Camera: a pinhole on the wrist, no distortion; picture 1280 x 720 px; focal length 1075.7 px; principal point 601.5 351.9 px. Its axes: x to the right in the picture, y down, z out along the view. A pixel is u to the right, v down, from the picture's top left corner.
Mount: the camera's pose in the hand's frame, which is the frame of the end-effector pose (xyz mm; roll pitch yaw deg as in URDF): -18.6 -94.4 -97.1 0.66 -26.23 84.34
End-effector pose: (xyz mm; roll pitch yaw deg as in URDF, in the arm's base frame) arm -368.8 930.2 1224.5 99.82 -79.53 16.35
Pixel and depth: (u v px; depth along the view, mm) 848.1 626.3 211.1
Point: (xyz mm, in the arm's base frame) -209.0 884.6 1122.6
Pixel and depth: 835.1 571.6 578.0
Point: 15.1 592.1 1028.0
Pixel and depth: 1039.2 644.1 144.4
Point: -263.1 919.0 1148.3
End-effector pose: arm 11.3 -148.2 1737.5 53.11 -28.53 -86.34
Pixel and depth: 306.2 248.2 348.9
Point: -324.0 -244.6 1589.8
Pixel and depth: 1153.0 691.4 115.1
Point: -69.5 -131.2 1666.7
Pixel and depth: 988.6 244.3 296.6
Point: -240.5 -162.6 1763.3
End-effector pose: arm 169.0 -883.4 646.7 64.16 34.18 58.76
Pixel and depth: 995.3 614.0 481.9
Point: 497.7 -1176.9 769.1
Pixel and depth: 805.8 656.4 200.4
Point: 241.0 -1058.9 619.9
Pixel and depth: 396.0 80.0 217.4
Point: 276.4 -1038.8 487.8
